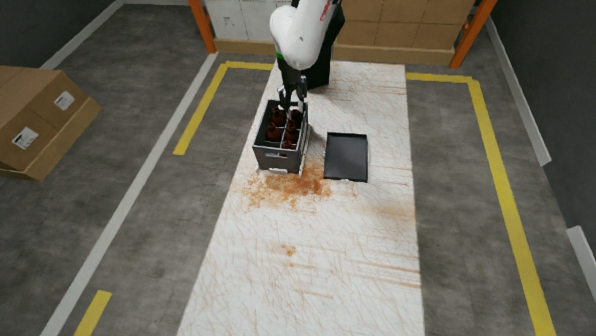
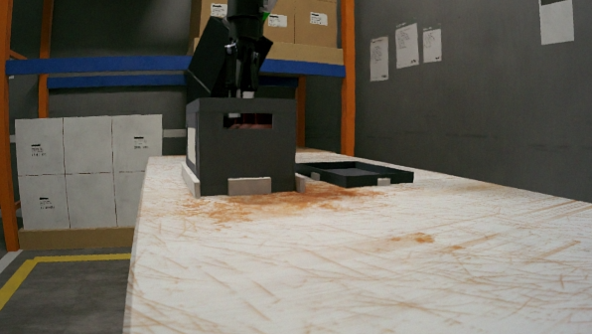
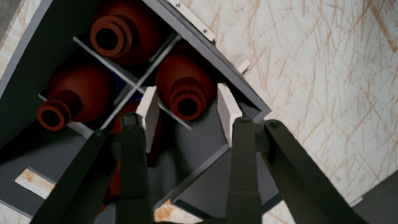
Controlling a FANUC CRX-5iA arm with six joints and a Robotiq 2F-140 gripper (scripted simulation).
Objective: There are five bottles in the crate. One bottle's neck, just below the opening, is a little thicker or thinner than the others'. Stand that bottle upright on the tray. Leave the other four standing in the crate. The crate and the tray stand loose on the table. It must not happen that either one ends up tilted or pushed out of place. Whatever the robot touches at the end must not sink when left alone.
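Right now my hand is 90 mm short of the grey crate, 90 mm above it and 30 mm to the left of it. Also, from my hand: dark tray 260 mm to the left, 160 mm below, 70 mm ahead.
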